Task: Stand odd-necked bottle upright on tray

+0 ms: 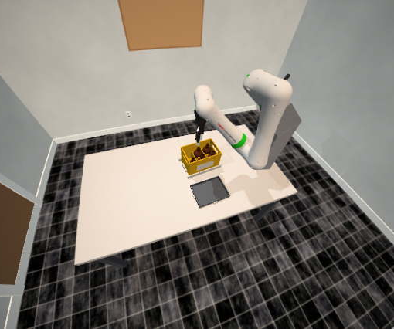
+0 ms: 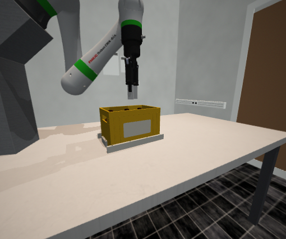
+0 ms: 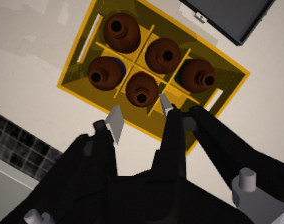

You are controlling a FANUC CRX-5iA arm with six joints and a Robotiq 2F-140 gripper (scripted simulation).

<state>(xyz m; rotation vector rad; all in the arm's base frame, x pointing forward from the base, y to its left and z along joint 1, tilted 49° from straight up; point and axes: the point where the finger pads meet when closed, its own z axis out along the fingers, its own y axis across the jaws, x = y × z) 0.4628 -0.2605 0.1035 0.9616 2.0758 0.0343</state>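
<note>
Now: the crate 10 mm ahead of my hand, 40 mm to the left of it and 170 mm below it. Round my hand: brown bottle (20 mm ahead, 80 mm to the left, 160 mm below); then dark grey tray (120 mm ahead, 300 mm to the left, 240 mm below).
</note>
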